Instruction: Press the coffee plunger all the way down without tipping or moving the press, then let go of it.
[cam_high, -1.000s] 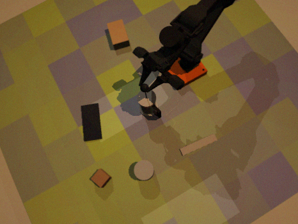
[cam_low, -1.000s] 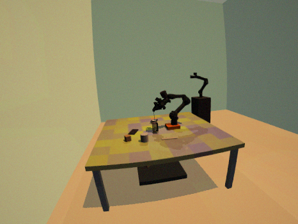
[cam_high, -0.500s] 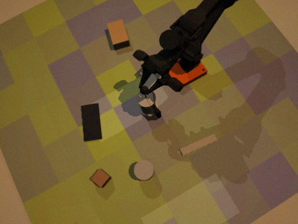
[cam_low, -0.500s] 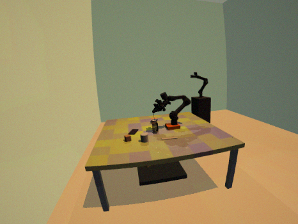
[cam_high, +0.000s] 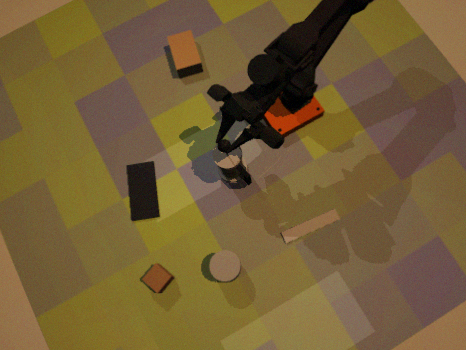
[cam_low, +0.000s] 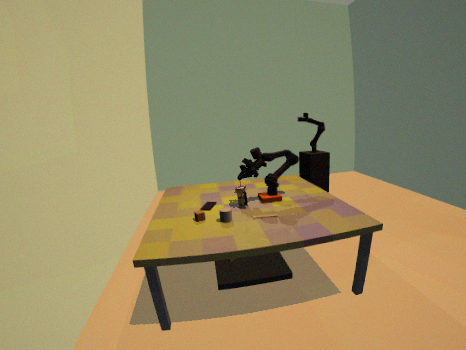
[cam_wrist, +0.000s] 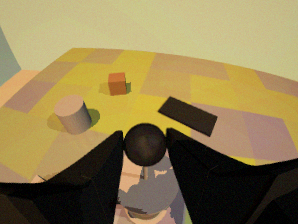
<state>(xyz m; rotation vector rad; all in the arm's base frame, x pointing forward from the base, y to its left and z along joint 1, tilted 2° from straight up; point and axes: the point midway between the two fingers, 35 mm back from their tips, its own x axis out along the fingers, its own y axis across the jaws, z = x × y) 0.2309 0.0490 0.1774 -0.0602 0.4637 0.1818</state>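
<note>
Now: gripper tip 10 cm above the coffee press, 1 cm to the right of it and 1 cm past it. Round my gripper tip: pale flat bar (24 cm to the left, 20 cm below, 9 cm behind); then black flat slab (21 cm ahead, 20 cm below, 9 cm to the right).
</note>
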